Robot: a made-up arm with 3 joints. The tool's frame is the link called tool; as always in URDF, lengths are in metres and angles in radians.
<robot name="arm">
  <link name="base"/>
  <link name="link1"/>
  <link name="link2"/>
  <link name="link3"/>
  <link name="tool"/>
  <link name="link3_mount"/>
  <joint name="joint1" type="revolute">
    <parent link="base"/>
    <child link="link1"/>
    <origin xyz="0.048 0.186 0.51" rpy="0 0 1.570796"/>
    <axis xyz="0 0 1"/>
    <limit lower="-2.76" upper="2.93" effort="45" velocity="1.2"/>
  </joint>
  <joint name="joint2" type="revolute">
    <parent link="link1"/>
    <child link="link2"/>
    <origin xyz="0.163 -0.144 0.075" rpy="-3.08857 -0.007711 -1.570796"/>
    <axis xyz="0 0 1"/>
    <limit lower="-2.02" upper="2.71" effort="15" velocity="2.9"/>
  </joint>
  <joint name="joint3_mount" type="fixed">
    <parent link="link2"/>
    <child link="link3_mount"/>
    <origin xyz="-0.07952 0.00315 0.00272"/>
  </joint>
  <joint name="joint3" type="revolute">
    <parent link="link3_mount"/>
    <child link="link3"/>
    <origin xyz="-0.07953 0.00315 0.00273" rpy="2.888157 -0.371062 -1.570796"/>
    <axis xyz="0 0 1"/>
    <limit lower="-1.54" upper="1.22" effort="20" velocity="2.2"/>
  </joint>
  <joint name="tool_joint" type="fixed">
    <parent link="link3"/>
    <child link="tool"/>
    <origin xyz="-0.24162 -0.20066 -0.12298" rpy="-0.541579 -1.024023 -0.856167"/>
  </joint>
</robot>
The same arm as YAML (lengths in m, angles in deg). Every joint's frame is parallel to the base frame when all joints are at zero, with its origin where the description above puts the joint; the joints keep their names.
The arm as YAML. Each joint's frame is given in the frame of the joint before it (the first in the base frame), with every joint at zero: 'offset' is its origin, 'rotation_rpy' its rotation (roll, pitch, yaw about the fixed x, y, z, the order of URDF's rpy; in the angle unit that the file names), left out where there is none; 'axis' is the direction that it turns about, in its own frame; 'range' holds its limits. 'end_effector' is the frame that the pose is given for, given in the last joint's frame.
length_unit: m
angle_unit: deg
chain:
  - id: joint1
    offset: [0.048, 0.186, 0.51]
    axis: "+z"
    range: [-158.14, 167.88]
  - id: joint2
    offset: [0.144, 0.163, 0.075]
    axis: [0.0077, 0.052998, -0.998565]
    range: [-115.74, 155.27]
  - id: joint3
    offset: [-0.159, -0.006, -0.007]
    axis: [-0.257814, 0.302716, 0.917548]
    range: [-88.24, 69.9]
end_effector:
  offset: [0.225, -0.251, 0.012]
  rotation_rpy: [-69.85, -50.69, 75.37]

